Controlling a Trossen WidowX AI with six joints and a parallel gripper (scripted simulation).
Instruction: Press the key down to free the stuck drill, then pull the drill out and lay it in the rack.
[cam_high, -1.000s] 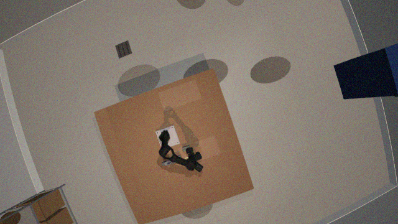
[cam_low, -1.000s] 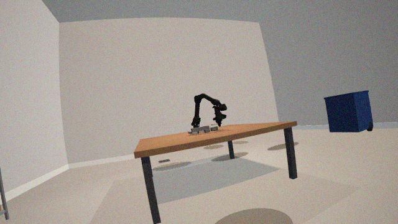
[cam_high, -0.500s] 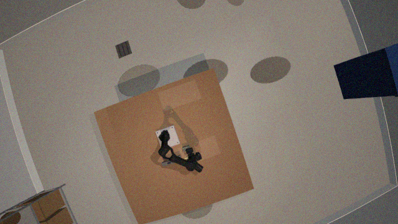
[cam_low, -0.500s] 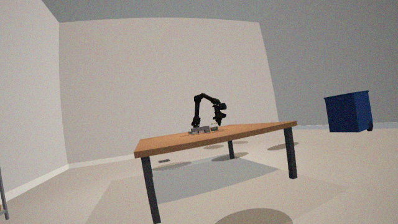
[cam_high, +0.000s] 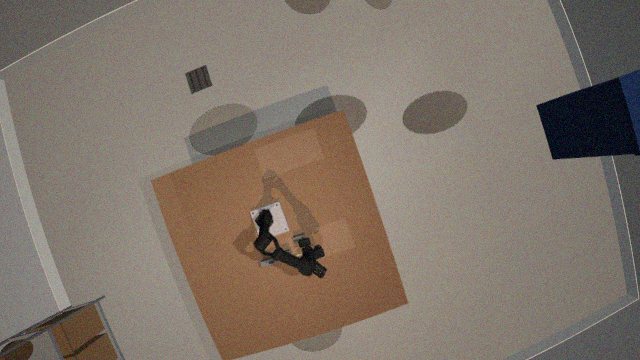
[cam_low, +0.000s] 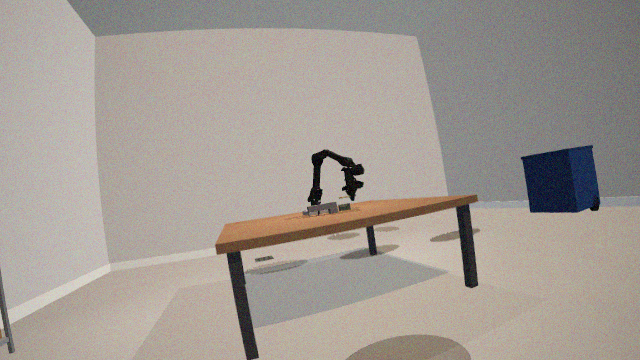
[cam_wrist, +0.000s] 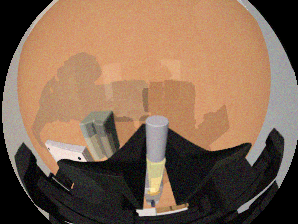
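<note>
The drill is 4 cm to the right of my gripper tip, 3 cm above it and 1 cm behind it. The rest, counted from my gripper tip: long grey fixture 20 cm to the right, 3 cm behind, 1 cm below; then small grey block 8 cm behind, 4 cm below, 3 cm to the right.
</note>
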